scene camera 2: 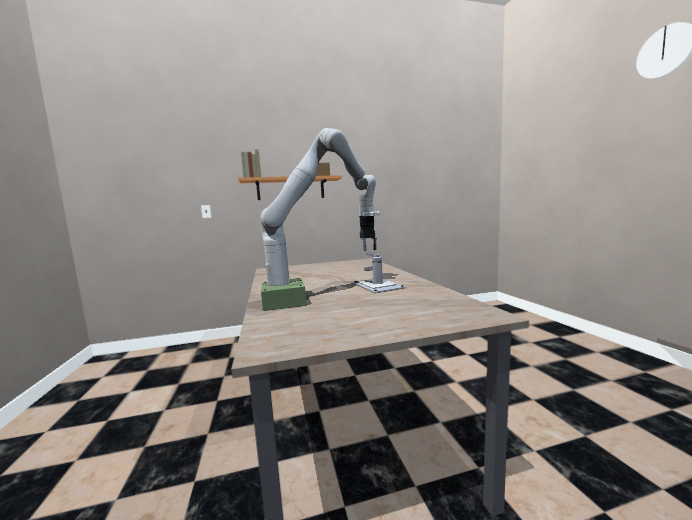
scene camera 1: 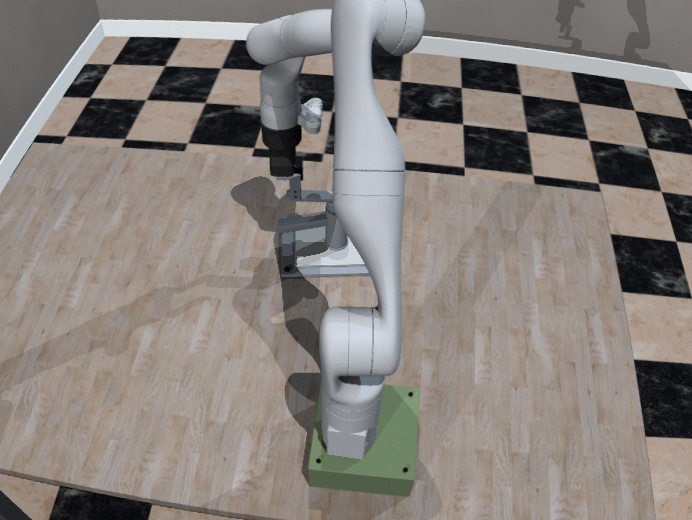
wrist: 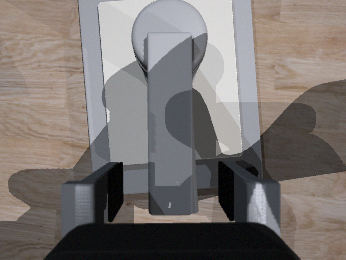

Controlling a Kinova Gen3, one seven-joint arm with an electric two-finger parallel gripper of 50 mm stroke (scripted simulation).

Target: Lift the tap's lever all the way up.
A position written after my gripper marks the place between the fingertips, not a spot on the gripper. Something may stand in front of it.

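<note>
My gripper (scene camera 1: 296, 188) is visible, the same gripper (wrist: 170, 182) being visible in the wrist view also. A grey tap (wrist: 216, 116) is in view.
</note>
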